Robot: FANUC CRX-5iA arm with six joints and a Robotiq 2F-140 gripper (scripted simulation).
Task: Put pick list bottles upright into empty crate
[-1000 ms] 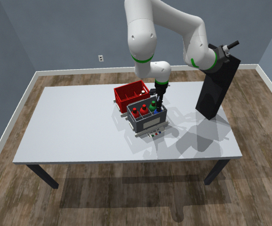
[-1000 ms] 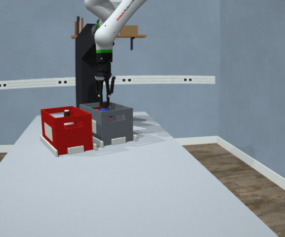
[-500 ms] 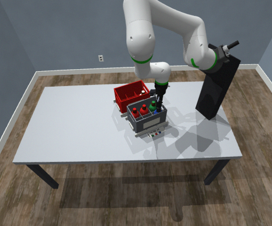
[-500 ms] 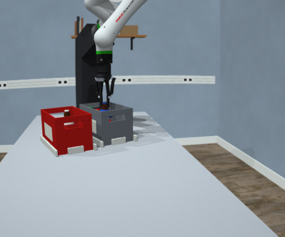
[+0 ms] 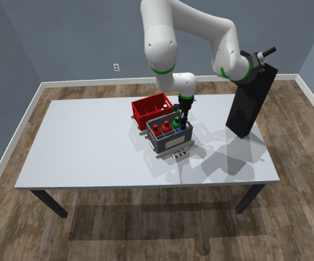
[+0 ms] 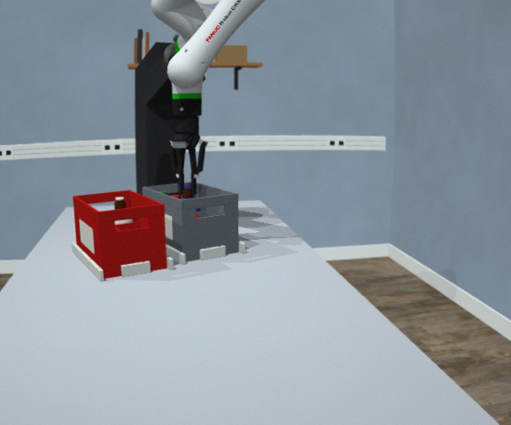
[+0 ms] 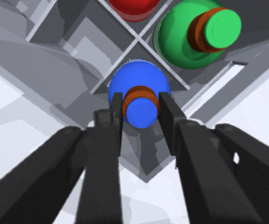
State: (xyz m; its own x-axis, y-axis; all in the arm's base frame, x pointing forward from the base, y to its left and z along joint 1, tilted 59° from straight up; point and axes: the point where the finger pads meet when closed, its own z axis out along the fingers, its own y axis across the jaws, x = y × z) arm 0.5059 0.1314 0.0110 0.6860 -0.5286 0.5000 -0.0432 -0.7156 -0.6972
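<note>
The blue-label bottle is 8 cm below my hand. Also, from my hand: red bottle (12 cm ahead, 9 cm below); then grey crate (9 cm below, 9 cm ahead, 3 cm to the left); then green-label bottle (9 cm below, 7 cm to the right, 6 cm ahead).
</note>
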